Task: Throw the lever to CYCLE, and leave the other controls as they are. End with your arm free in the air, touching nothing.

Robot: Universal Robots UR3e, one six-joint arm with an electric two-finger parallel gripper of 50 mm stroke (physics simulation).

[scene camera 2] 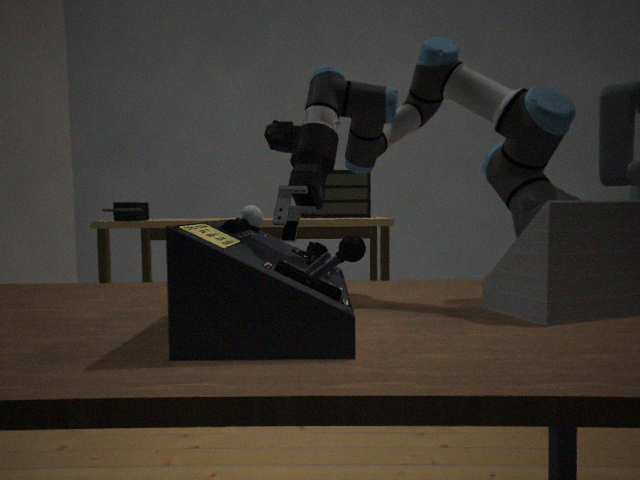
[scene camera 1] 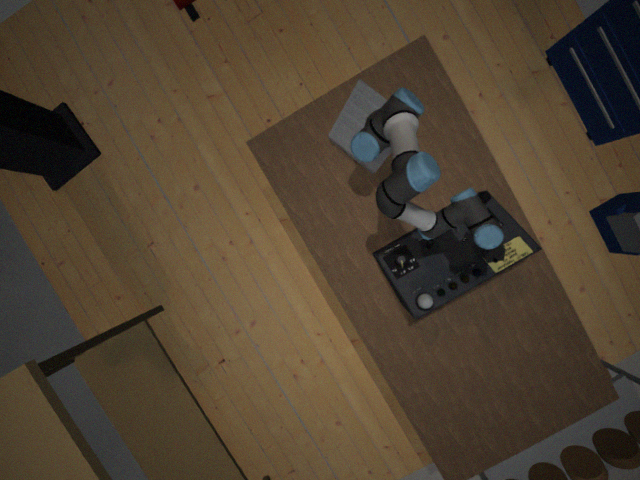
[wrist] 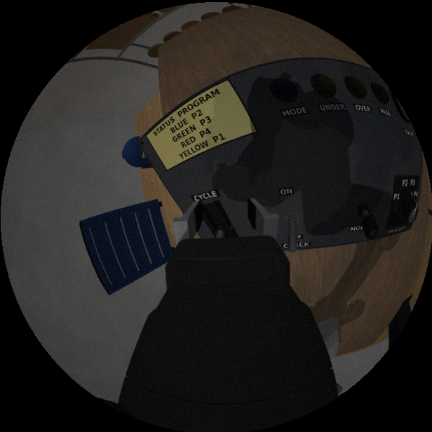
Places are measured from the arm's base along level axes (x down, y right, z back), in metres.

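Where they show: gripper, fingertip midpoint: [scene camera 2: 283, 232]; arm's base, link origin: [scene camera 2: 555, 229].
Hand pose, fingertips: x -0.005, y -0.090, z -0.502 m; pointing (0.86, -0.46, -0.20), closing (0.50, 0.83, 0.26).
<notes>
Things, the pixels of their top centre, and the offset from my fingertips. "spot": a spot on its surface instead.
- black ball knob, surface spot: [scene camera 2: 351, 249] spot: dy -0.086, dx +0.021, dz +0.096 m
- white dome, surface spot: [scene camera 2: 251, 215] spot: dy +0.295, dx -0.025, dz -0.068 m
- yellow note, surface spot: [scene camera 2: 210, 235] [scene camera 1: 511, 251] spot: dy -0.029, dx +0.001, dz -0.111 m
The lever has a black ball knob [scene camera 2: 351, 249] on a metal shaft that leans toward the low edge of the sloped control panel [scene camera 1: 434, 302] [scene camera 2: 258, 320] [wrist: 320, 175], on the arm's base side. Its black slot [wrist: 215, 216] shows in the wrist view, with the CYCLE label [wrist: 205, 195] at the slot's far, upper end; the knob is hidden behind the gripper there. My gripper [scene camera 2: 290, 227] [wrist: 224, 208] is open and empty, above the panel toward the upper end of the slot, apart from the knob. In scene camera 1 the arm hides gripper and lever.
A toggle switch [wrist: 293, 232] marked ON stands beside the slot. Beyond it are a black MODE knob [wrist: 370, 225] and a PROGRAM dial [wrist: 410, 210]. Several round lamps or buttons line the upper edge, with a white dome [scene camera 1: 424, 301] [scene camera 2: 251, 215]. A yellow note [scene camera 1: 510, 254] [scene camera 2: 210, 235] [wrist: 202, 125] lies on the panel.
</notes>
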